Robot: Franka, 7 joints.
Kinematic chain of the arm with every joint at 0, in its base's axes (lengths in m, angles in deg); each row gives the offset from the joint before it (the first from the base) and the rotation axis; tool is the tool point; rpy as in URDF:
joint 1: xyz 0 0 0.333 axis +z
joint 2: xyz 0 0 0 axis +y
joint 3: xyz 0 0 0.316 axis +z
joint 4: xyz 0.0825 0 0 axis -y
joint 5: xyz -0.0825 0 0.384 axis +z
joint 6: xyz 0 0 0 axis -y
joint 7: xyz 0.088 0 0 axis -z
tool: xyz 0 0 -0.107 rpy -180 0 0
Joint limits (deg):
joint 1: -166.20..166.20
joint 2: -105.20..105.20
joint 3: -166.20..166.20
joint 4: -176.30..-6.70
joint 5: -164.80..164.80
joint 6: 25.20..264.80
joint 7: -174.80..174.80
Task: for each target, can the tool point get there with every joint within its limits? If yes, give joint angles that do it. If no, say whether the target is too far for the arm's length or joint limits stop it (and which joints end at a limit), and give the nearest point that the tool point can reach.
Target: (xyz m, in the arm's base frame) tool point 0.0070 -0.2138 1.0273
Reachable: yes | joints -80.27 -6.47 20.90 -45.80 -109.11 45.09 -0.45
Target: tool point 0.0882 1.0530 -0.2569
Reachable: no: too far | nearest point 0.0625 0.7465 -0.0852 | short by 0.352 m
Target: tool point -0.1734 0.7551 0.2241
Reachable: yes | joints 85.74 73.78 51.16 -42.28 118.14 194.59 114.45
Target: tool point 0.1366 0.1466 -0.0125
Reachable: yes | joints 80.15 68.31 -29.21 -131.19 42.98 65.33 -86.50
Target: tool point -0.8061 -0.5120 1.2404
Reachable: no: too far | nearest point -0.5250 -0.3334 0.9239 | short by 0.459 m
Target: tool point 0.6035 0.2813 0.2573
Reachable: yes | joints -12.59 47.73 53.09 -106.08 48.25 195.60 122.89
